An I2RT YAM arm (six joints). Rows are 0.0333 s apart.
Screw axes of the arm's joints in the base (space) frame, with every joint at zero. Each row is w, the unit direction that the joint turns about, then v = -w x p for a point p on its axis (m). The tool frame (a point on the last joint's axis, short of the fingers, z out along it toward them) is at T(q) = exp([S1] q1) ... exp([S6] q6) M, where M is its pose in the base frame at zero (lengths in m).
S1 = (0, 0, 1, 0.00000, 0.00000, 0.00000)
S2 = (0, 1, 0, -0.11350, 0.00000, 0.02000)
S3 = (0, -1, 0, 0.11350, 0.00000, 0.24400)
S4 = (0, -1, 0, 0.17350, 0.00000, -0.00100)
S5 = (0, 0, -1, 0.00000, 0.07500, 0.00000)
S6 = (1, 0, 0, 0.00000, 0.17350, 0.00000)
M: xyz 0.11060 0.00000 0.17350 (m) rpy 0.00 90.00 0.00 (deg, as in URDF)
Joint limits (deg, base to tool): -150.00..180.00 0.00..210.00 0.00..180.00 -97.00..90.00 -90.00..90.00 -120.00..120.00
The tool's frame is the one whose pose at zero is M.
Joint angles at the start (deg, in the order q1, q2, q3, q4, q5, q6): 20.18, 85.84, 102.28, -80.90, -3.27, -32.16
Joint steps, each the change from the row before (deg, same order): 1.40, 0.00, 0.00, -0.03, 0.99, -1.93; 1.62, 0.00, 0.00, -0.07, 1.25, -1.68; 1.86, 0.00, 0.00, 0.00, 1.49, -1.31; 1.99, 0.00, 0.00, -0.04, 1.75, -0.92; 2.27, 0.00, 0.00, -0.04, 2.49, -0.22; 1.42, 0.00, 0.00, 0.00, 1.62, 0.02
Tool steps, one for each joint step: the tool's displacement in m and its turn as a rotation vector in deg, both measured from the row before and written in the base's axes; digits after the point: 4 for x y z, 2 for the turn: -0.0022, 0.0055, -0.0001, -1.59, -0.67, 2.71; -0.0027, 0.0062, -0.0001, -1.72, -0.69, 2.60; -0.0032, 0.0070, 0.0000, -1.74, -0.79, 2.40; -0.0036, 0.0073, 0.0000, -1.80, -0.81, 2.07; -0.0043, 0.0079, 0.0001, -2.09, -1.06, 1.40; -0.0028, 0.0049, 0.0001, -1.26, -0.73, 0.71
